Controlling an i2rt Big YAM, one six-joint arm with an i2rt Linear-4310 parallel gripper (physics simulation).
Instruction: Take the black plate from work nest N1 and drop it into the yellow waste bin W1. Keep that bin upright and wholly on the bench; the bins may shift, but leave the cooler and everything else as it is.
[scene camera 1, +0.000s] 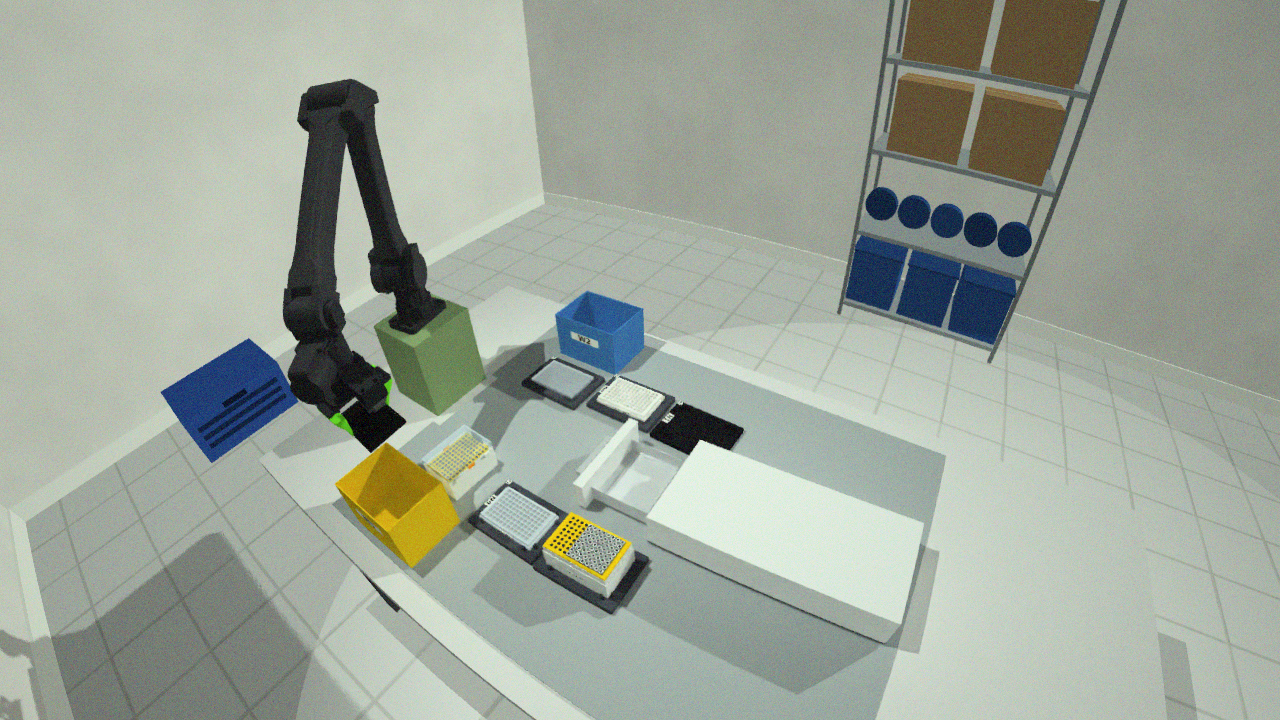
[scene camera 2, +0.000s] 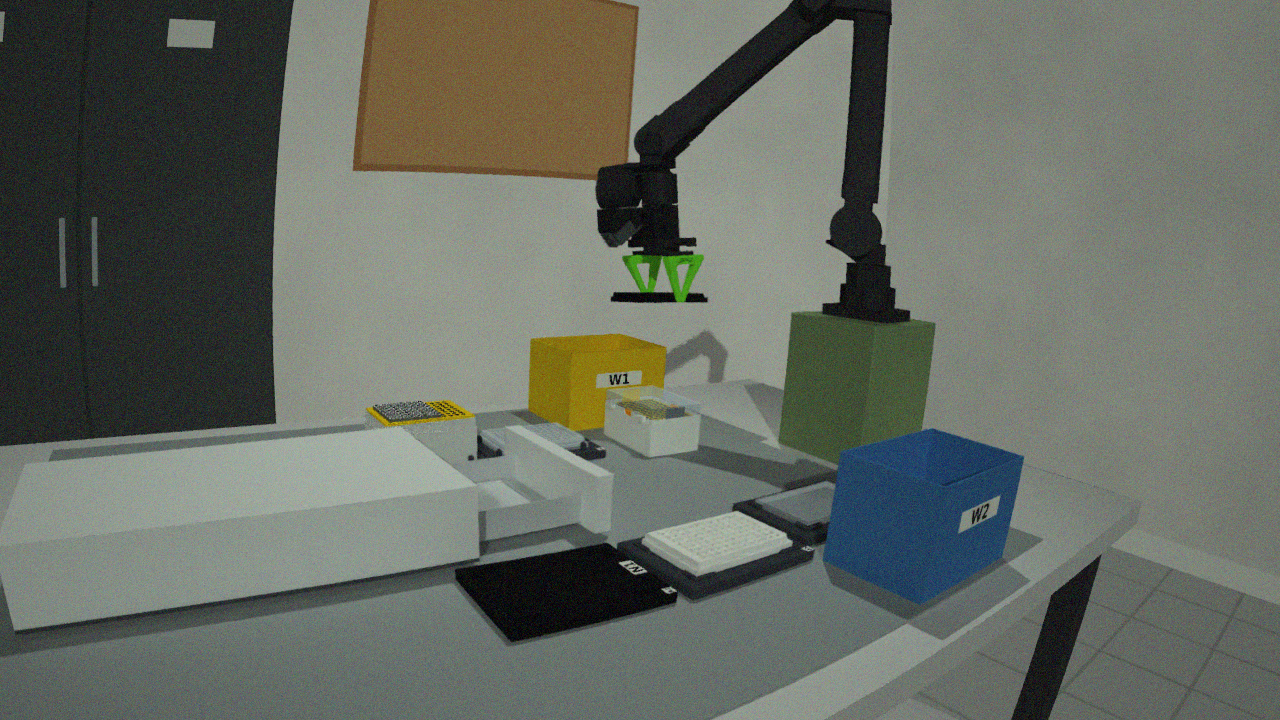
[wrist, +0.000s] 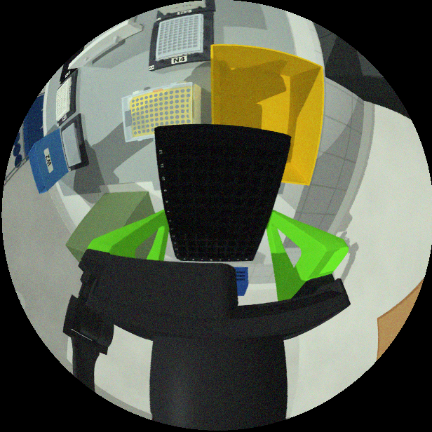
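Seen in the pictures: gripper, fingertip midpoint: (scene camera 1: 369, 419) (scene camera 2: 663, 300); arm's base, link origin: (scene camera 1: 418, 316) (scene camera 2: 866, 317).
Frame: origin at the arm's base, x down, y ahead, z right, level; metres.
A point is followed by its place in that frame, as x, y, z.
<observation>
My gripper (scene camera 1: 363, 407) {0.011, 0.144, 0.291} (scene camera 2: 665, 295) {0.011, 0.144, 0.291} (wrist: 217, 214) is shut on the black plate (scene camera 1: 375, 429) {0.000, 0.190, 0.311} (scene camera 2: 626, 297) {0.005, 0.216, 0.302} (wrist: 222, 180), its green fingers at opposite sides. The plate hangs roughly level in the air, higher than the rim of the yellow bin W1 (scene camera 1: 425, 534) {0.160, 0.306, 0.377} (scene camera 2: 554, 385) {0.143, 0.310, 0.350} (wrist: 306, 125). In the wrist view the plate covers part of the bin's near side, and the open bin extends beyond it. The bin stands upright on the bench. The black work nest N1 (scene camera 1: 702, 431) {0.192, 0.656, -0.099} (scene camera 2: 554, 595) {0.192, 0.669, -0.112} shows no plate on it. Which object is the cooler I cannot tell.
A clear-lidded tip box (scene camera 1: 460, 461) {0.135, 0.274, 0.220} (scene camera 2: 651, 429) {0.164, 0.297, 0.149} (wrist: 162, 112) stands close beside W1. A yellow-topped block (scene camera 1: 588, 550) {0.128, 0.599, 0.285} (scene camera 2: 420, 413) {0.129, 0.597, 0.256} stands farther along. Blue bin W2 (scene camera 1: 599, 335) {0.100, 0.356, -0.212} (scene camera 2: 921, 528) {0.130, 0.411, -0.318} (wrist: 48, 162) and a white unit (scene camera 1: 787, 537) {0.121, 0.890, 0.143} (scene camera 2: 250, 492) {0.121, 0.882, 0.065} with its drawer out are on the bench.
</observation>
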